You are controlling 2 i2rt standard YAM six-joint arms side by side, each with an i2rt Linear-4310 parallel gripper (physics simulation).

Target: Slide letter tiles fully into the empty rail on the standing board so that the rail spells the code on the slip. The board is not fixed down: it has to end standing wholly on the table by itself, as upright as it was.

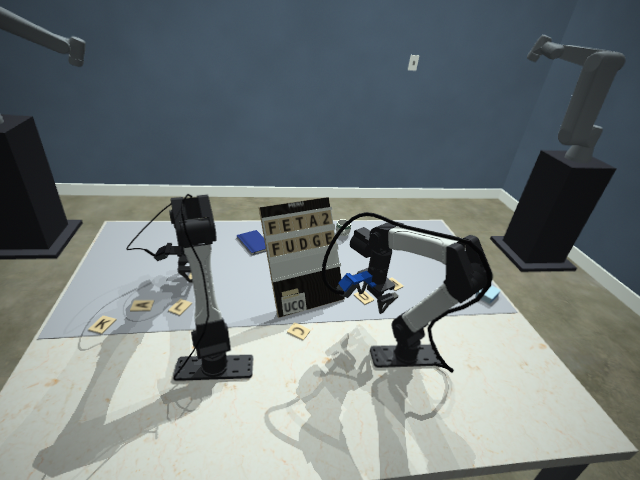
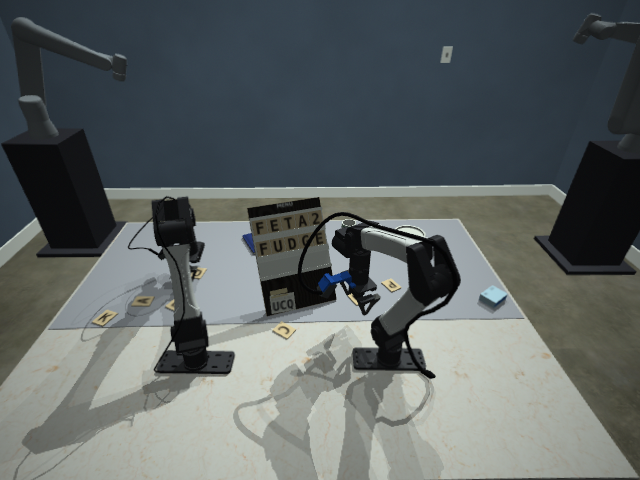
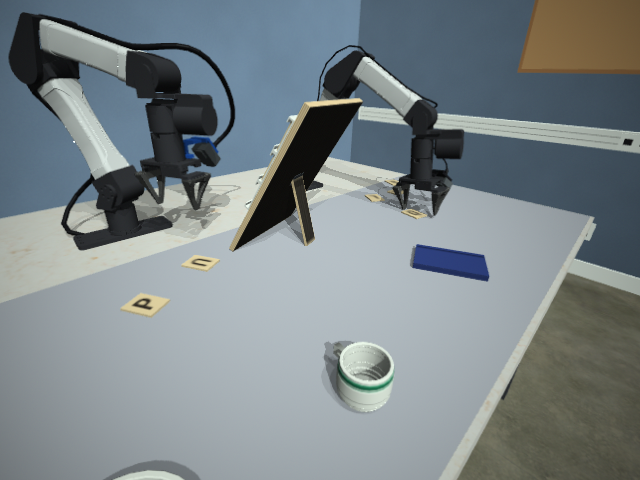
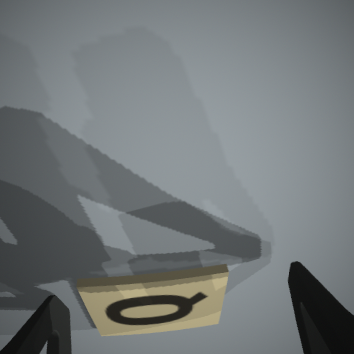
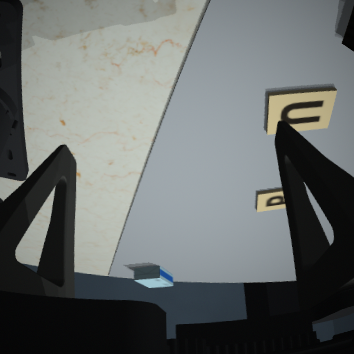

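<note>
The board stands tilted back on its rear leg, with FETA2 and FUDGE on its upper rails. Its third rail is empty. The slip reads UCQ. The Q tile lies flat on the mat below and between the fingers of my left gripper, which is open. My right gripper is open and empty, above the table beside the board. The U tile lies right of the board. The C tile lies in front of it.
Tiles K, A and L lie at the left; P lies beyond U. A blue book and a mug are behind the board. A light-blue block lies far right.
</note>
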